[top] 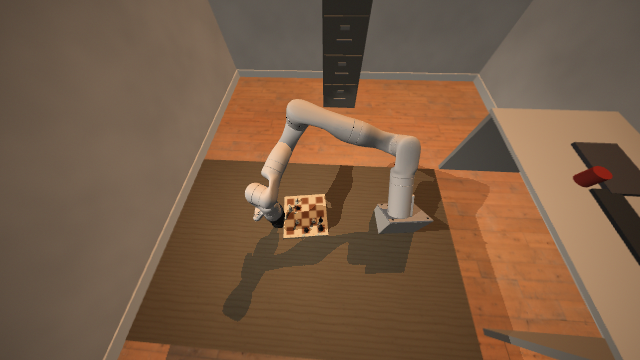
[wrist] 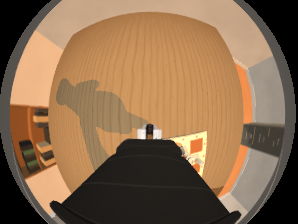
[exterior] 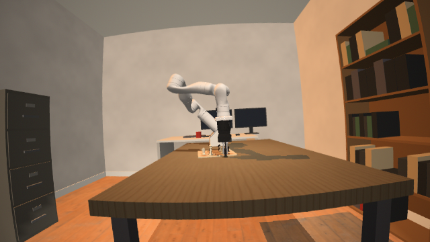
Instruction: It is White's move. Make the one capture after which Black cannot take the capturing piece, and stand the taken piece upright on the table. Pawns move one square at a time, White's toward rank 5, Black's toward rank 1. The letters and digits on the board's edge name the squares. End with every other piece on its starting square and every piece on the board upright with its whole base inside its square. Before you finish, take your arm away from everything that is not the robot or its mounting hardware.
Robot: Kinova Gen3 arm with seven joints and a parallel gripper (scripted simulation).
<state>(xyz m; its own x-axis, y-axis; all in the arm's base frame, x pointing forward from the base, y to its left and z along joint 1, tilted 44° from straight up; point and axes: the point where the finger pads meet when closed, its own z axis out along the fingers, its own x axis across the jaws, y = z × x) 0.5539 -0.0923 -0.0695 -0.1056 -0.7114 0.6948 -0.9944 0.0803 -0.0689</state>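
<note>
Now: hand 10 mm above the black chess piece. Also, from my hand: small chessboard 140 mm behind, 40 mm to the right, 30 mm below.
</note>
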